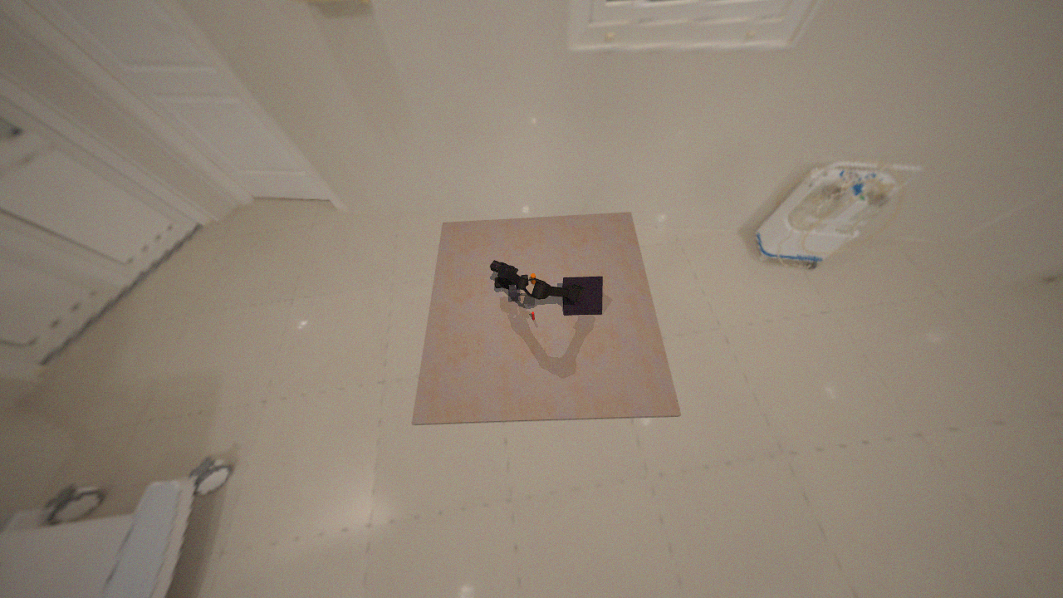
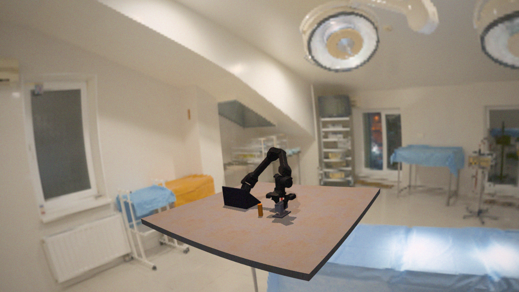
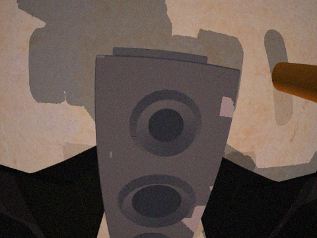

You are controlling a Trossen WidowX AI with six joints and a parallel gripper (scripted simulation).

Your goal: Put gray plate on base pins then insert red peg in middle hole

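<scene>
Now: gripper tip 30 mm above the gray base. The rest, counted from my gripper tip: orange peg: 120 mm behind, 60 mm to the right; then red peg: 110 mm behind, 180 mm to the left; then gray plate: 30 mm above.
</scene>
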